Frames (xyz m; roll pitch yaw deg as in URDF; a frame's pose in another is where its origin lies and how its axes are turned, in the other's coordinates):
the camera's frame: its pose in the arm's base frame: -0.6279 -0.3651 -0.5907 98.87 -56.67 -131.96
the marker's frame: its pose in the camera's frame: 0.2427 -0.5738 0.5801 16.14 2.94 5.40
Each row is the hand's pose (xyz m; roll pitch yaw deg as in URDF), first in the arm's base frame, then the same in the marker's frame.
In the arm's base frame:
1: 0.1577 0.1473 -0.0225 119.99 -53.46 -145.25
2: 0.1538 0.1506 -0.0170 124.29 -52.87 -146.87
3: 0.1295 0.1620 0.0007 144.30 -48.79 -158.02
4: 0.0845 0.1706 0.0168 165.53 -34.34 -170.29
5: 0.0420 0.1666 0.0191 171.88 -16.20 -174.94
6: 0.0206 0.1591 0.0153 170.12 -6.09 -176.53
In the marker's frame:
1: -0.0642 1.2729 -1.3972 -5.79 -12.49 -3.30
2: -0.0595 1.2773 -1.3934 -2.81 -13.62 -3.20
3: -0.0411 1.2896 -1.3701 8.02 -21.58 -1.47
4: -0.0173 1.2943 -1.3280 22.35 -38.50 -4.09
5: -0.0018 1.2825 -1.2899 35.87 -55.12 -16.53
6: 0.0036 1.2696 -1.2717 44.95 -62.93 -29.49

